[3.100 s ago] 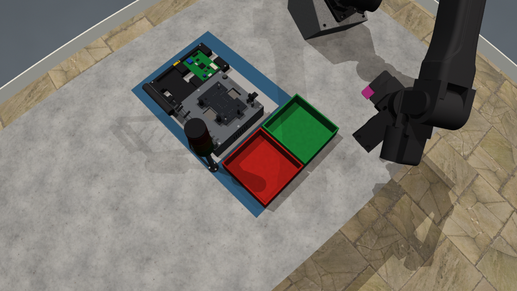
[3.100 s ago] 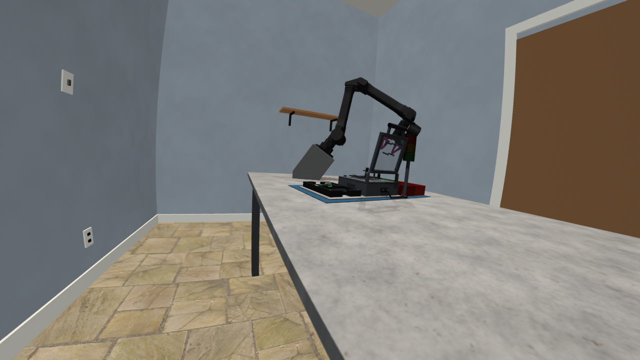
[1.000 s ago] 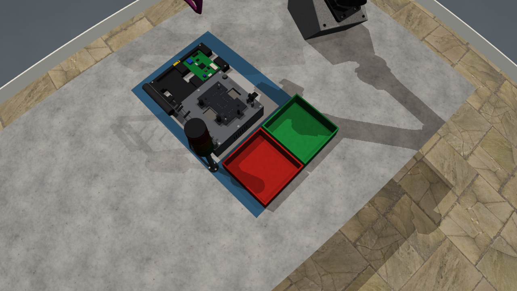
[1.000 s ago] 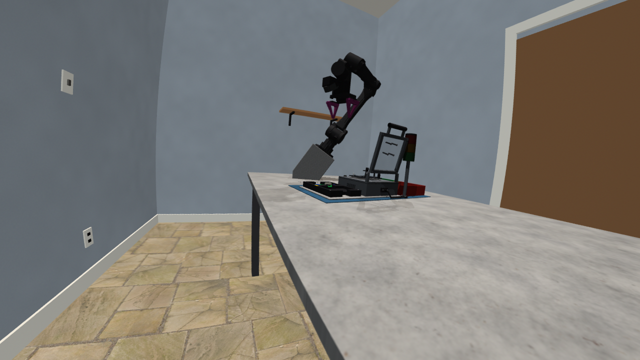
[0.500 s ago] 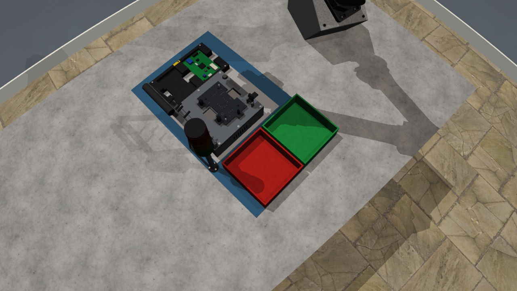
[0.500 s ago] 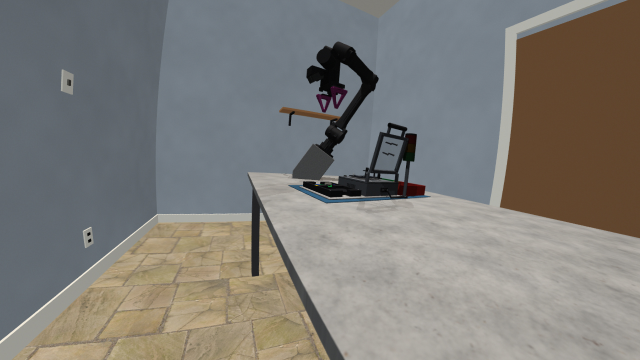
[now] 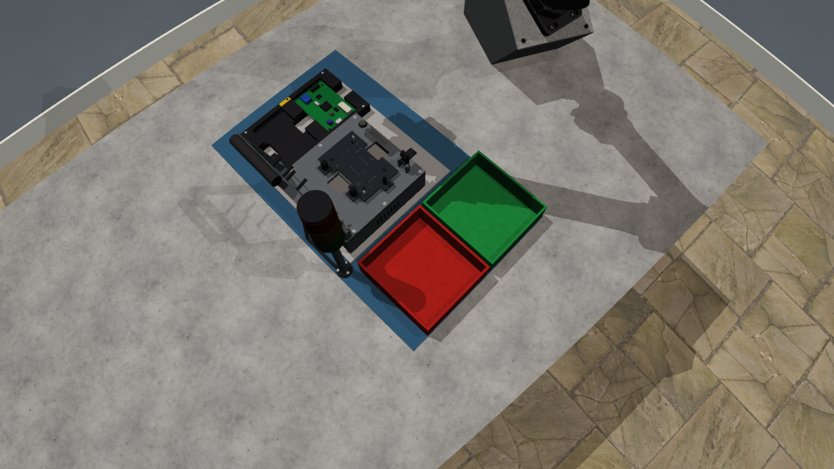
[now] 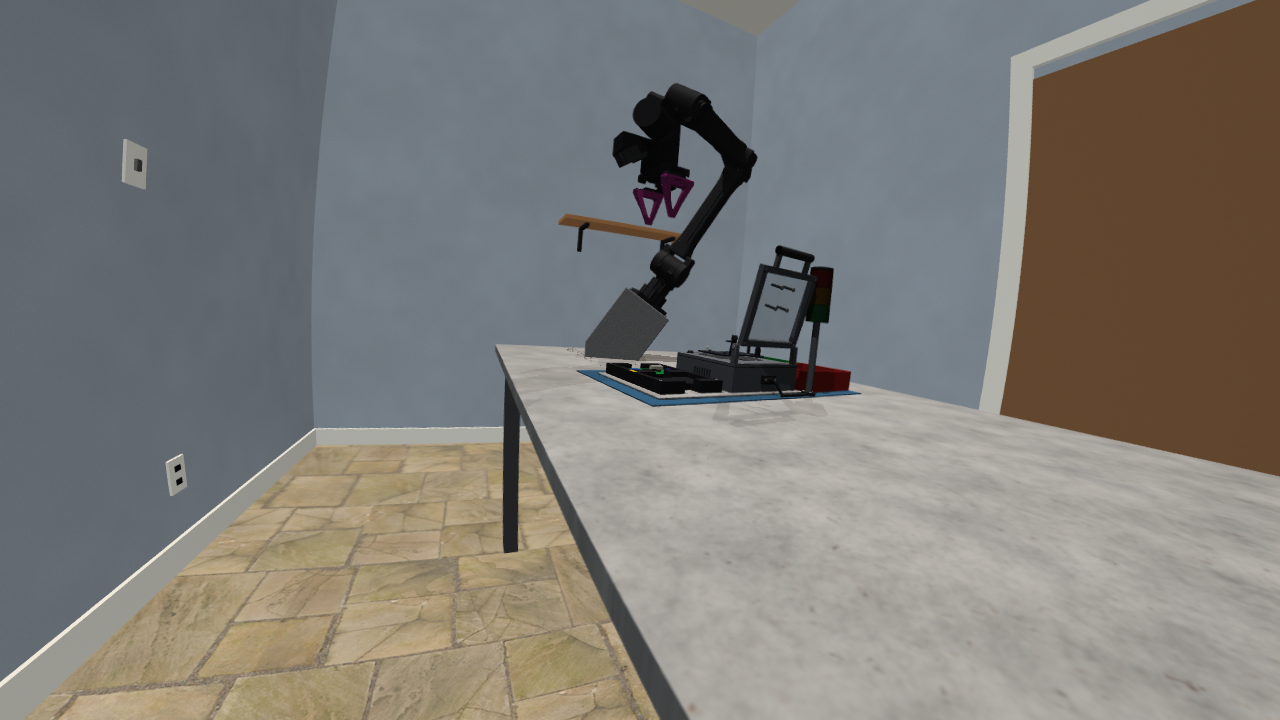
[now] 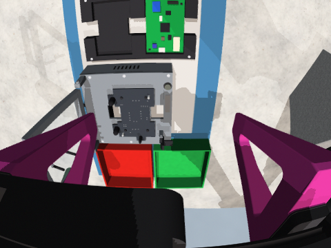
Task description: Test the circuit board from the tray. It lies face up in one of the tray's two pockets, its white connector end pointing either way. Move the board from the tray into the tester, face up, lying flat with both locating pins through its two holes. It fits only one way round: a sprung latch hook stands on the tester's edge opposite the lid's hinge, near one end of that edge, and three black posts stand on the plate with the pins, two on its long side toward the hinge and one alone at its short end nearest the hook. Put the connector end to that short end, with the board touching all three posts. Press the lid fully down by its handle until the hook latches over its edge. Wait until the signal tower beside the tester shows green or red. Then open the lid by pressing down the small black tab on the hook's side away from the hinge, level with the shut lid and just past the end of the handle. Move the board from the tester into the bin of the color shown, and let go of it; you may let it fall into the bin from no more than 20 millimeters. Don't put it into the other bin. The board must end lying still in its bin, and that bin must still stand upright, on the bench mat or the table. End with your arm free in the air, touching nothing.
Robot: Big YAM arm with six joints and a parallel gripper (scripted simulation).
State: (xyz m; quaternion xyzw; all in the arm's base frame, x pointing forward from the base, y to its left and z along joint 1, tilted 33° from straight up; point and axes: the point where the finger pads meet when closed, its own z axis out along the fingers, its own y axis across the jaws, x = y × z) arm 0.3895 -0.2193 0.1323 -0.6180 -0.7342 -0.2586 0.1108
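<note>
My hand is 310 mm above the green circuit board. Round my hand: clear lid: 140 mm ahead, 210 mm to the left, 150 mm below; tester plate: 30 mm ahead, 190 mm to the left, 260 mm below; latch hook: 50 mm behind, 220 mm to the left, 250 mm below.
</note>
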